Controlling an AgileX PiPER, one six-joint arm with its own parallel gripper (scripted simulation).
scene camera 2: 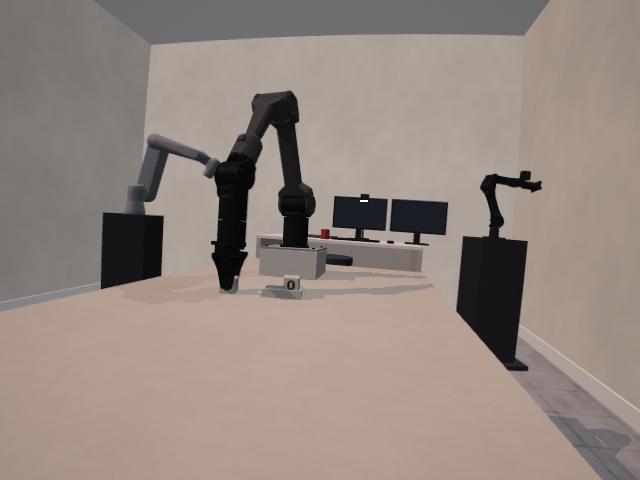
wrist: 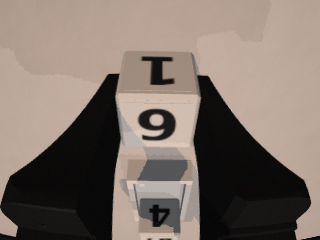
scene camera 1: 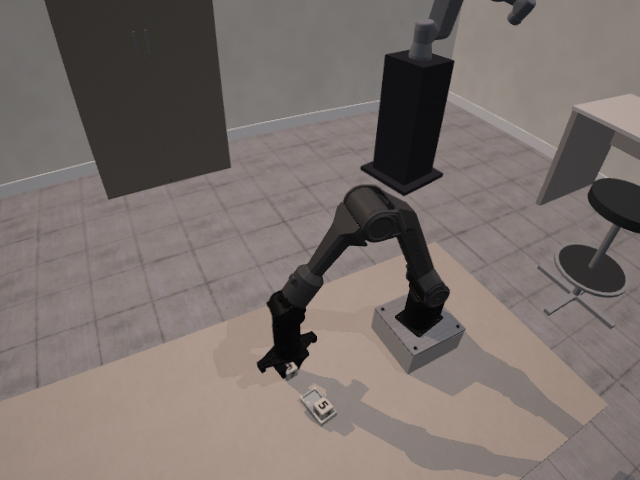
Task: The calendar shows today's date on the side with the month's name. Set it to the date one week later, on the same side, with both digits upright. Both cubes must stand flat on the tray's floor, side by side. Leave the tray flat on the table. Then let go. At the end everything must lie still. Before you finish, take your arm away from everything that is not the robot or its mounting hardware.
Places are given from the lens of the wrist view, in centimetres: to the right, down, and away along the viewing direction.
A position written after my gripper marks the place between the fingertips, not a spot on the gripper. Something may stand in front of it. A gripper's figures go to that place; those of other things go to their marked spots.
my gripper (wrist: 157, 91): 0, -1, 12
white number cube (wrist: 158, 97): 0, -1, 10
